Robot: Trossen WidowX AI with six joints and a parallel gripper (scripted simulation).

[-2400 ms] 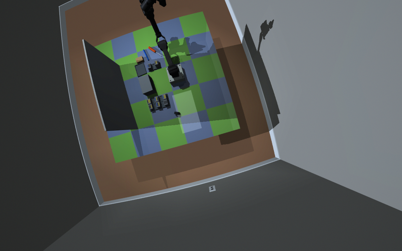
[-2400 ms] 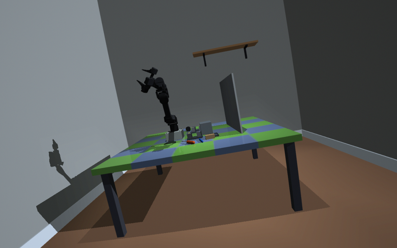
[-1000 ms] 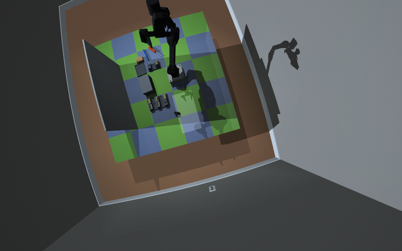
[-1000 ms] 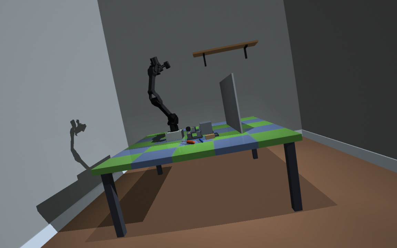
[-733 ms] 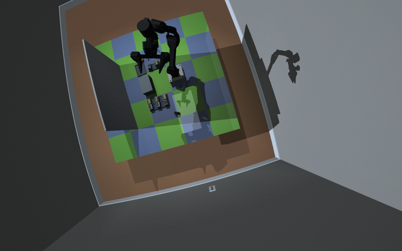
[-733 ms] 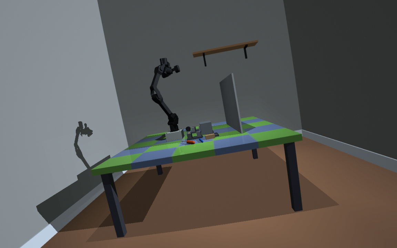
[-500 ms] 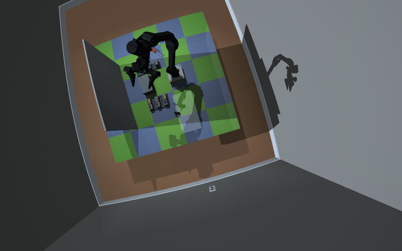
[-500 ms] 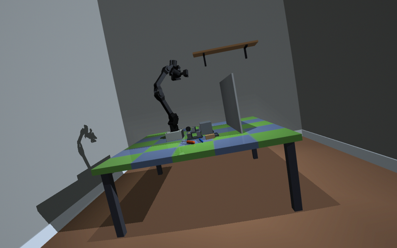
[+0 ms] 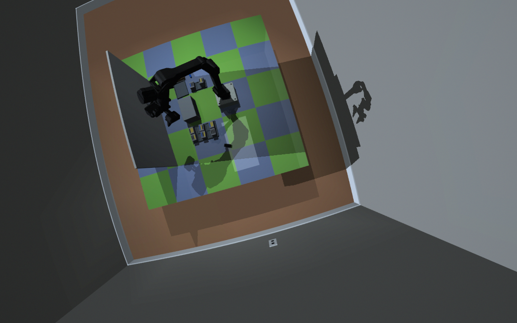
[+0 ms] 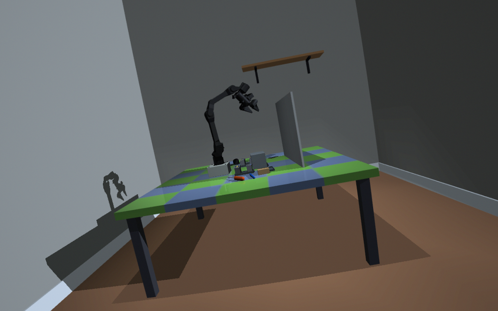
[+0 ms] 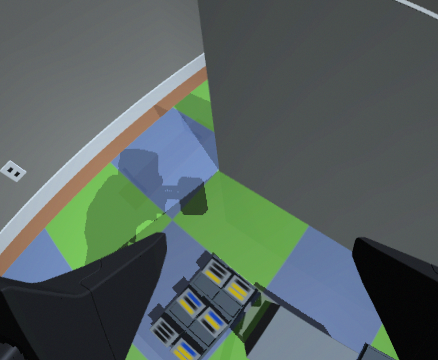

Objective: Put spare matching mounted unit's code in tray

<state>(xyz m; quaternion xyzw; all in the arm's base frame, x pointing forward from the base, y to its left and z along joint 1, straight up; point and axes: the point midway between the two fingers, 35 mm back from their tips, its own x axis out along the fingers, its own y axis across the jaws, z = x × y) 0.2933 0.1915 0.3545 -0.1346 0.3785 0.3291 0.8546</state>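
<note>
Now: gripper tip 36 cm above the dark spare module, 17 cm past it and 2 cm to the left of it. The rest, counted from my gripper tip: tall grey upright panel: 22 cm ahead, 17 cm below, 13 cm to the right; then black cylinder: 38 cm below, 26 cm behind, 15 cm to the left; then grey mounted unit: 35 cm below, 16 cm to the right, 3 cm behind.
</note>
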